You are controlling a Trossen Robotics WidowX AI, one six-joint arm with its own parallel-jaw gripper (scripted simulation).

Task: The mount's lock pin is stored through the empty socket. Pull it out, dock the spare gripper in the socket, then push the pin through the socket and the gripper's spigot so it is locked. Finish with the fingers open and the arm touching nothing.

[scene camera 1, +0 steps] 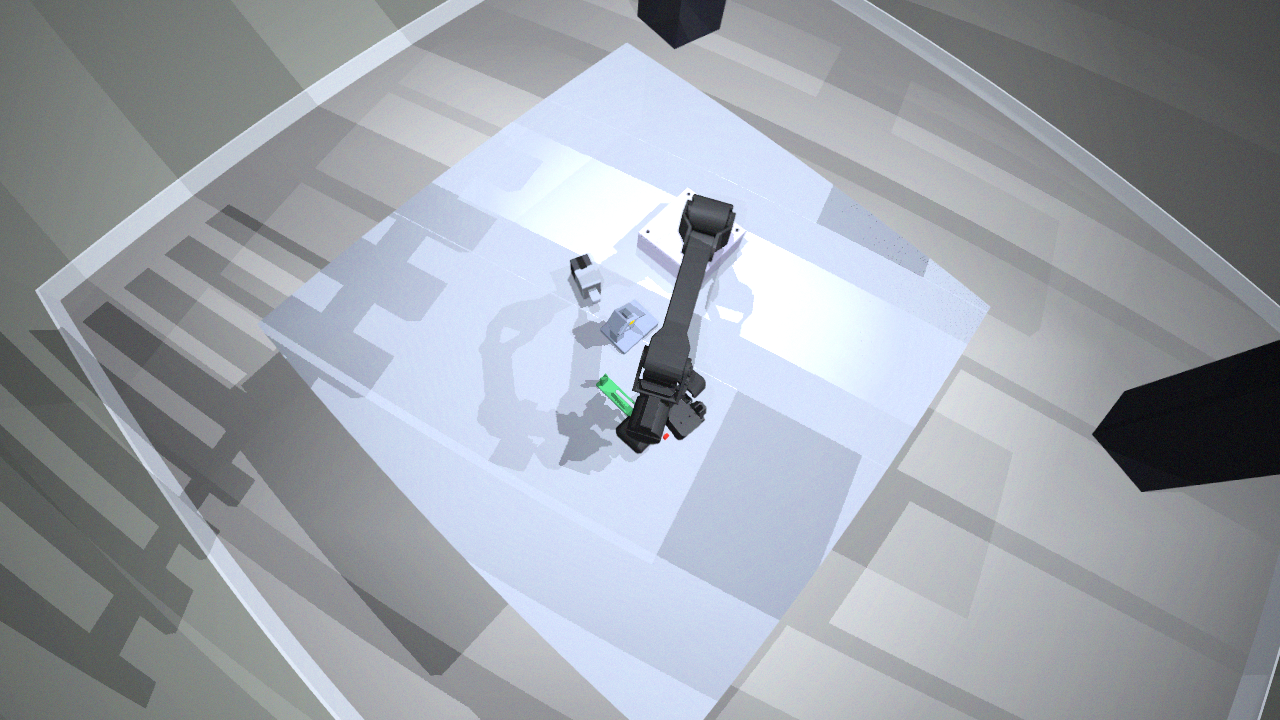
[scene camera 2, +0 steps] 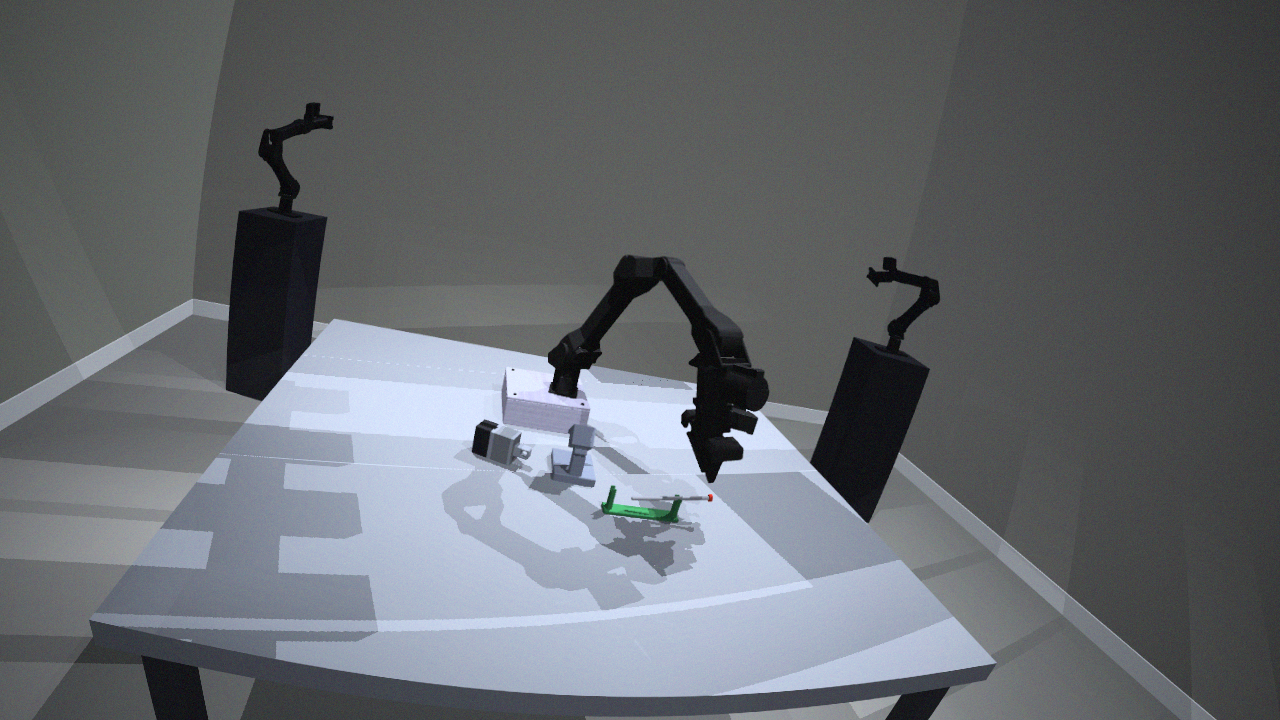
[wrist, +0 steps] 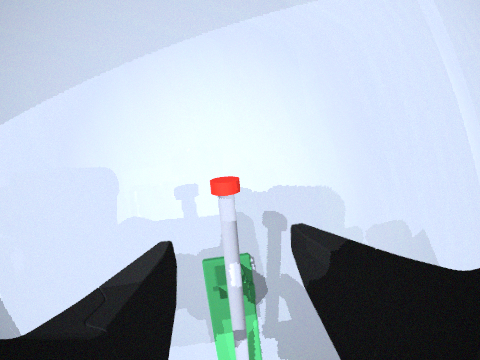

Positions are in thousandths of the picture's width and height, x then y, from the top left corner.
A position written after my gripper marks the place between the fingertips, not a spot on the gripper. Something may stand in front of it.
Note:
In view: my gripper (scene camera 2: 553,663), a spare gripper (scene camera 2: 384,612), a cradle (scene camera 2: 476,705) and a socket (scene camera 2: 450,649).
The spare gripper shows as well in scene camera 1 (scene camera 1: 455,376). My gripper shows as well in scene camera 1 (scene camera 1: 518,591) and in the wrist view (wrist: 486,682). The socket is seen too in scene camera 1 (scene camera 1: 492,451). The wrist view does not show the spare gripper: it is out of frame.

